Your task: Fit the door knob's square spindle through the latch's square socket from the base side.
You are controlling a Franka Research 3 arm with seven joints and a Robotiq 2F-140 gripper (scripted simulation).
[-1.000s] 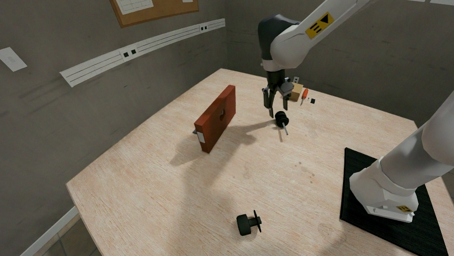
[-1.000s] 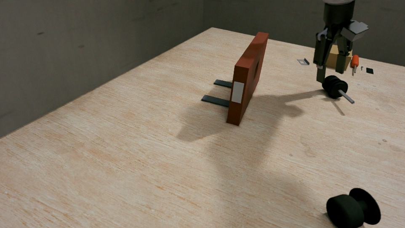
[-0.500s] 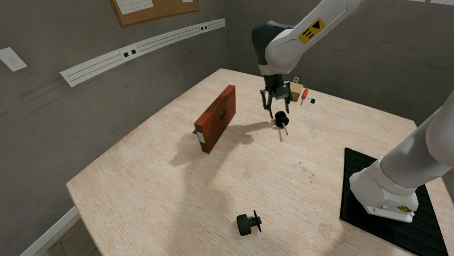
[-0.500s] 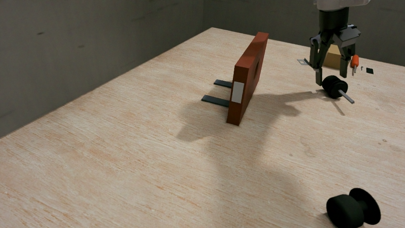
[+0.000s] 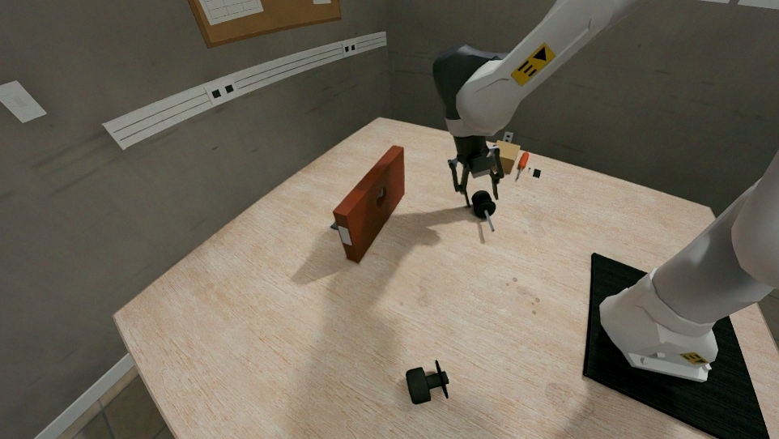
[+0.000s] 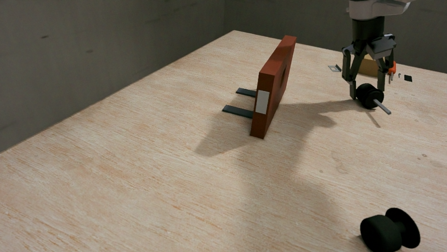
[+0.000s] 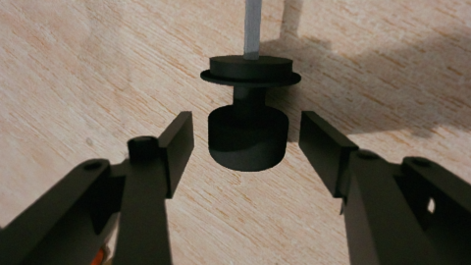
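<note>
Now: the black door knob 20 mm behind my hand, 30 mm to the left of it and 20 mm below it. Round my hand: red-brown wooden door slab 240 mm ahead, 190 mm to the left, 40 mm above; then grey latch plate 230 mm ahead, 340 mm to the left, 50 mm above; then tan box 20 mm behind, 300 mm to the right, 20 mm below.
</note>
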